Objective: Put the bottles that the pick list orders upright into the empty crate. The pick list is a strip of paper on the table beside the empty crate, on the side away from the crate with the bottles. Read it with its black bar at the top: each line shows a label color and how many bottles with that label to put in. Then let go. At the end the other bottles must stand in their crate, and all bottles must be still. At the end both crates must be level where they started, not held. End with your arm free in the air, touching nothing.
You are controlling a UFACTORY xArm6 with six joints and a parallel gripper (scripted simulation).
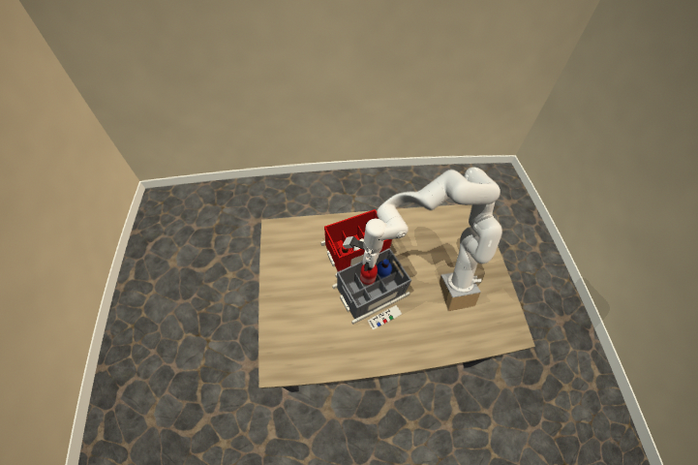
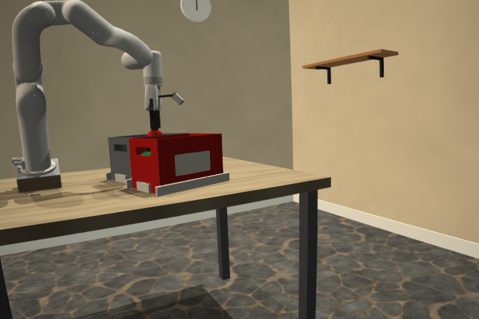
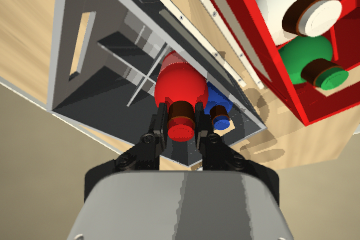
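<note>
My gripper is now 14 cm above the grey crate, 4 cm to the right of it and 3 cm past it. Round my hand: green-label bottle: 18 cm to the right, 13 cm below, 5 cm behind; white-label bottle: 15 cm to the right, 13 cm below, 3 cm ahead; blue bottle: 13 cm below, 8 cm behind, 4 cm to the right.
</note>
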